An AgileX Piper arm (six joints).
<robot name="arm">
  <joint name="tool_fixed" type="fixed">
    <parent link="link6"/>
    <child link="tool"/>
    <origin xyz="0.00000 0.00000 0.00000" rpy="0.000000 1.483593 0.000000"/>
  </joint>
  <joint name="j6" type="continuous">
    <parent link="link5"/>
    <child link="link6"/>
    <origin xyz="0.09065 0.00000 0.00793" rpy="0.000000 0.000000 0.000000"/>
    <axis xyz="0.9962 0 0.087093"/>
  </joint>
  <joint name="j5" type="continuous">
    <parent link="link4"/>
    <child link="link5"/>
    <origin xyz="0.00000 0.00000 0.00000" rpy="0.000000 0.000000 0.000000"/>
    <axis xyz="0 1 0"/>
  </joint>
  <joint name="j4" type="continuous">
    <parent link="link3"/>
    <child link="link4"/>
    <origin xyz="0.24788 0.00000 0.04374" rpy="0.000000 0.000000 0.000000"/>
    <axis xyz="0.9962 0 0.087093"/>
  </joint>
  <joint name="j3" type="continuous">
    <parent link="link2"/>
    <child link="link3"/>
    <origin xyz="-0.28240 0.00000 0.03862" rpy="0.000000 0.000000 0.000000"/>
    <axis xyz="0 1 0"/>
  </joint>
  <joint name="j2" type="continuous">
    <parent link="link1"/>
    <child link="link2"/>
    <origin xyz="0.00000 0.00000 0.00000" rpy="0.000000 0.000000 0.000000"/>
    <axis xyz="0 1 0"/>
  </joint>
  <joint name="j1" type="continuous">
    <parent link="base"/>
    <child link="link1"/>
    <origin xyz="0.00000 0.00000 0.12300" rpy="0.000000 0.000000 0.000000"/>
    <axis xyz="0 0 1"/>
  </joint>
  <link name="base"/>
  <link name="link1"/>
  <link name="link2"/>
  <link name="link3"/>
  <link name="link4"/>
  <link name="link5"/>
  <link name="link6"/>
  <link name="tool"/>
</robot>
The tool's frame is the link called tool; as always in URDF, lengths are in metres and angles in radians. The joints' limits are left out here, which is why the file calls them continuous.
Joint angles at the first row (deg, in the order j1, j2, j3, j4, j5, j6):
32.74, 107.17, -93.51, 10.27, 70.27, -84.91
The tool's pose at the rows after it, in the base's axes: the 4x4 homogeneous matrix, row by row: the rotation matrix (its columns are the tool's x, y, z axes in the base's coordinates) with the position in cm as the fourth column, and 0 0 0 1 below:
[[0.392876 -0.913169 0.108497 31.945], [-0.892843 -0.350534 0.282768 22.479], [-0.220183 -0.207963 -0.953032 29.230], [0 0 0 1]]
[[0.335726 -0.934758 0.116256 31.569], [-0.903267 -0.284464 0.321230 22.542], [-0.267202 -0.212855 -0.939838 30.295], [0 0 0 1]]
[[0.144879 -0.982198 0.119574 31.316], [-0.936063 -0.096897 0.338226 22.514], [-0.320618 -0.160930 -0.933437 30.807], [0 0 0 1]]
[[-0.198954 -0.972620 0.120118 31.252], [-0.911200 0.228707 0.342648 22.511], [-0.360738 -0.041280 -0.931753 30.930], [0 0 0 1]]
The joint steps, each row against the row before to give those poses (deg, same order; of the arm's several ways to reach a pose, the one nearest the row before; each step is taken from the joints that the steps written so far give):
0.00, -0.86, -1.84, 0.72, -0.26, 2.78
0.00, -1.17, -0.46, 1.75, 0.00, 3.51
0.00, -0.72, 0.00, 0.79, 0.00, 11.37
0.00, -0.17, 0.00, 0.21, 0.00, 19.95

